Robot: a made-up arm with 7 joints. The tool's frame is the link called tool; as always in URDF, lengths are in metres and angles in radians.
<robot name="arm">
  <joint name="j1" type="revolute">
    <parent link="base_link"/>
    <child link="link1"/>
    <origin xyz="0.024 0.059 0.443" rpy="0 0 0"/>
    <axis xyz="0 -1 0"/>
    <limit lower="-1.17" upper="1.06"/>
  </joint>
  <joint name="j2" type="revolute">
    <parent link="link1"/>
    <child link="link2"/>
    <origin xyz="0.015 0.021 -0.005" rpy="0 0 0"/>
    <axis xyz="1 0 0"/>
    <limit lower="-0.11" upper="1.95"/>
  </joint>
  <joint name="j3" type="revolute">
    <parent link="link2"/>
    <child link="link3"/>
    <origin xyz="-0.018 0.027 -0.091" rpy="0 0 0"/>
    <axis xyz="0 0 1"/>
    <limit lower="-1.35" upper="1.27"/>
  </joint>
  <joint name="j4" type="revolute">
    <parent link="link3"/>
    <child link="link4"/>
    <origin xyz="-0.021 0.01 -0.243" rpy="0 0 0"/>
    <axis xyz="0 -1 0"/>
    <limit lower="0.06" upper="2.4"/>
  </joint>
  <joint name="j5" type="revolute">
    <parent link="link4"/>
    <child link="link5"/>
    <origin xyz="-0.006 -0.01 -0.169" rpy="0 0 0"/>
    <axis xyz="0 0 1"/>
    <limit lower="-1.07" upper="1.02"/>
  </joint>
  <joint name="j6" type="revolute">
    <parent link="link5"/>
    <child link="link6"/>
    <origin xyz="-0.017 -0.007 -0.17" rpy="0 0 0"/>
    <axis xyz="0 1 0"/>
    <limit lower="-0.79" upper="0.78"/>
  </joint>
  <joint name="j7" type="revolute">
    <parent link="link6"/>
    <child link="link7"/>
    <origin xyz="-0.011 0.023 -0.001" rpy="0 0 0"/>
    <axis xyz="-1 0 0"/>
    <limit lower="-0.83" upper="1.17"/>
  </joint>
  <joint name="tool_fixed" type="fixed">
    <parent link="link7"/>
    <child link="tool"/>
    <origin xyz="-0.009 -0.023 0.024" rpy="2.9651 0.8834 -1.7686"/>
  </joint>
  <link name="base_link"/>
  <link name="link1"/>
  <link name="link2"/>
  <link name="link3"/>
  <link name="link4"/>
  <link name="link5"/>
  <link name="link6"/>
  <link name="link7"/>
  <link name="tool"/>
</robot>
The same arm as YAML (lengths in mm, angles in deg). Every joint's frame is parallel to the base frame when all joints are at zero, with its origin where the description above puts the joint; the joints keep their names.
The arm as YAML. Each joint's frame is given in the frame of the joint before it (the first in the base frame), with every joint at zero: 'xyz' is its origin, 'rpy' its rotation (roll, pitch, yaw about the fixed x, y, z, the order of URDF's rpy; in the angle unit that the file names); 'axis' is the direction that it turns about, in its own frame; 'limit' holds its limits. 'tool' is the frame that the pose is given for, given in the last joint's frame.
units:
  length: mm
  angle: deg
joints:
  - name: j1
    type: revolute
    origin:
      xyz: [24.0, 59.0, 443.0]
      rpy: [0.0, 0.0, 0.0]
    axis: "-y"
    limit:
      lower: -67.04
      upper: 60.73
  - name: j2
    type: revolute
    origin:
      xyz: [15.0, 21.0, -5.0]
      rpy: [0.0, 0.0, 0.0]
    axis: "+x"
    limit:
      lower: -6.3
      upper: 111.73
  - name: j3
    type: revolute
    origin:
      xyz: [-18.0, 27.0, -91.0]
      rpy: [0.0, 0.0, 0.0]
    axis: "+z"
    limit:
      lower: -77.35
      upper: 72.77
  - name: j4
    type: revolute
    origin:
      xyz: [-21.0, 10.0, -243.0]
      rpy: [0.0, 0.0, 0.0]
    axis: "-y"
    limit:
      lower: 3.44
      upper: 137.51
  - name: j5
    type: revolute
    origin:
      xyz: [-6.0, -10.0, -169.0]
      rpy: [0.0, 0.0, 0.0]
    axis: "+z"
    limit:
      lower: -61.31
      upper: 58.44
  - name: j6
    type: revolute
    origin:
      xyz: [-17.0, -7.0, -170.0]
      rpy: [0.0, 0.0, 0.0]
    axis: "+y"
    limit:
      lower: -45.26
      upper: 44.69
  - name: j7
    type: revolute
    origin:
      xyz: [-11.0, 23.0, -1.0]
      rpy: [0.0, 0.0, 0.0]
    axis: "-x"
    limit:
      lower: -47.56
      upper: 67.04
tool:
  origin:
    xyz: [-9.0, -23.0, 24.0]
    rpy: [169.89, 50.62, -101.33]

